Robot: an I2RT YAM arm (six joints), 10 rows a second.
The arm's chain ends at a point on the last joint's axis. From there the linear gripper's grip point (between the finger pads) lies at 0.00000 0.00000 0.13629 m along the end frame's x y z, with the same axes.
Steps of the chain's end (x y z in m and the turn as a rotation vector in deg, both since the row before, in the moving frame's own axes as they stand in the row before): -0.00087, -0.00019, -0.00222, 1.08, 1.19, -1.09; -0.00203, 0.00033, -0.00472, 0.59, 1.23, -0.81; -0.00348, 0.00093, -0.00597, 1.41, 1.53, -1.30; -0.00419, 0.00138, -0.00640, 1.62, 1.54, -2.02; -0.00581, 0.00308, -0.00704, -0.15, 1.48, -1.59; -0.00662, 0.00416, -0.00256, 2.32, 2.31, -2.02; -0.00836, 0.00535, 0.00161, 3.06, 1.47, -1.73; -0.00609, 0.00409, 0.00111, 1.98, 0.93, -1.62; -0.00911, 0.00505, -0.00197, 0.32, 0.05, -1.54; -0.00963, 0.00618, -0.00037, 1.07, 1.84, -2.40
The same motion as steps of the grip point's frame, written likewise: 0.00194, -0.00279, -0.00227, 1.08, 1.19, -1.09; 0.00089, -0.00109, -0.00476, 0.59, 1.23, -0.81; 0.00012, -0.00246, -0.00606, 1.41, 1.53, -1.30; -0.00060, -0.00254, -0.00650, 1.62, 1.54, -2.02; -0.00229, 0.00339, -0.00709, -0.15, 1.48, -1.59; -0.00123, -0.00145, -0.00278, 2.32, 2.31, -2.02; -0.00498, -0.00198, 0.00137, 3.06, 1.47, -1.73; -0.00395, -0.00065, 0.00101, 1.98, 0.93, -1.62; -0.00900, 0.00429, -0.00197, 0.32, 0.05, -1.54; -0.00531, 0.00354, -0.00046, 1.07, 1.84, -2.40
